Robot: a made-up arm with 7 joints. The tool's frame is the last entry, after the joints.
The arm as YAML. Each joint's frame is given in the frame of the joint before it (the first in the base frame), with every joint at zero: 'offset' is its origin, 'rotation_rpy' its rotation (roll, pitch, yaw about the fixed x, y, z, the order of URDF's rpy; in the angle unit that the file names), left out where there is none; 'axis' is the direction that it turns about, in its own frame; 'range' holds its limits. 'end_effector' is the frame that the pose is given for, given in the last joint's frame.
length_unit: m
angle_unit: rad
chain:
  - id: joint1
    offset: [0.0, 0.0, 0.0]
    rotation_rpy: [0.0, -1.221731, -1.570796]
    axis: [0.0, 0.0, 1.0]
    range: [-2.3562, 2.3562]
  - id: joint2
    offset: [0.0, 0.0, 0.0]
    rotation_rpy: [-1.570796, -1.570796, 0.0]
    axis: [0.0, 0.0, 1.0]
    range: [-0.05, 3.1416]
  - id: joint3
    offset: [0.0, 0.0, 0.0]
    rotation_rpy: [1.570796, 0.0, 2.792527]
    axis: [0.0, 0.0, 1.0]
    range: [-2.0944, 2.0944]
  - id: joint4
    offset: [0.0, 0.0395, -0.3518]
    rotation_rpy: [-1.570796, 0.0, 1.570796]
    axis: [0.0, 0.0, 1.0]
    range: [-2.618, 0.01]
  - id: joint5
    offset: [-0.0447, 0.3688, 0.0]
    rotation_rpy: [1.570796, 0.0, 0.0]
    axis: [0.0, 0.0, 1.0]
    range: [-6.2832, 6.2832]
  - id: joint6
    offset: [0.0, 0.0, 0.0]
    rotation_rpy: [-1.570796, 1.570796, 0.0]
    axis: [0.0, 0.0, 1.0]
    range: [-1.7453, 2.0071]
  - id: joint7
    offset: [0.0, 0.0, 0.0]
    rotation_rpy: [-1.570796, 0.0, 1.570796]
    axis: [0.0, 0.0, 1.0]
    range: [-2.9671, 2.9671]
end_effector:
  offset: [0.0, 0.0, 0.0]
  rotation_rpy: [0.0, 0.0, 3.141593]
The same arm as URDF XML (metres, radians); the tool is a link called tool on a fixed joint. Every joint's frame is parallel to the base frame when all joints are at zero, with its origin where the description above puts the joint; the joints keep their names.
<robot name="arm">
  <joint name="tool_joint" type="fixed">
    <parent link="link7"/>
    <child link="tool"/>
    <origin xyz="0 0 0" rpy="0 0 0"/>
  </joint>
  <joint name="joint7" type="revolute">
    <parent link="link6"/>
    <child link="link7"/>
    <origin xyz="0 0 0" rpy="0 0 0"/>
    <axis xyz="0 0 1"/>
    <limit lower="-2.9671" upper="2.9671"/>
  </joint>
  <joint name="joint6" type="revolute">
    <parent link="link5"/>
    <child link="link6"/>
    <origin xyz="0 0 0" rpy="0 0 0"/>
    <axis xyz="0 1 0"/>
    <limit lower="-1.7453" upper="2.0071"/>
  </joint>
  <joint name="joint5" type="revolute">
    <parent link="link4"/>
    <child link="link5"/>
    <origin xyz="-0.0447 0 -0.3688" rpy="0 0 0"/>
    <axis xyz="0 0 1"/>
    <limit lower="-6.2832" upper="6.2832"/>
  </joint>
  <joint name="joint4" type="revolute">
    <parent link="link3"/>
    <child link="link4"/>
    <origin xyz="0.0395 0 -0.3518" rpy="0 0 0"/>
    <axis xyz="0 1 0"/>
    <limit lower="-2.618" upper="0.01"/>
  </joint>
  <joint name="joint3" type="revolute">
    <parent link="link2"/>
    <child link="link3"/>
    <origin xyz="0 0 0" rpy="0 0 0"/>
    <axis xyz="0 0 1"/>
    <limit lower="-2.0944" upper="2.0944"/>
  </joint>
  <joint name="joint2" type="revolute">
    <parent link="link1"/>
    <child link="link2"/>
    <origin xyz="0 0 0" rpy="0 0 0"/>
    <axis xyz="1 0 0"/>
    <limit lower="-0.05" upper="3.1416"/>
  </joint>
  <joint name="joint1" type="revolute">
    <parent link="base"/>
    <child link="link1"/>
    <origin xyz="0 0 0" rpy="0 0 0"/>
    <axis xyz="0 0.9397 0.342"/>
    <limit lower="-2.3562" upper="2.3562"/>
  </joint>
  <link name="base"/>
  <link name="link1"/>
  <link name="link2"/>
  <link name="link3"/>
  <link name="link4"/>
  <link name="link5"/>
  <link name="link6"/>
  <link name="link7"/>
  <link name="tool"/>
</robot>

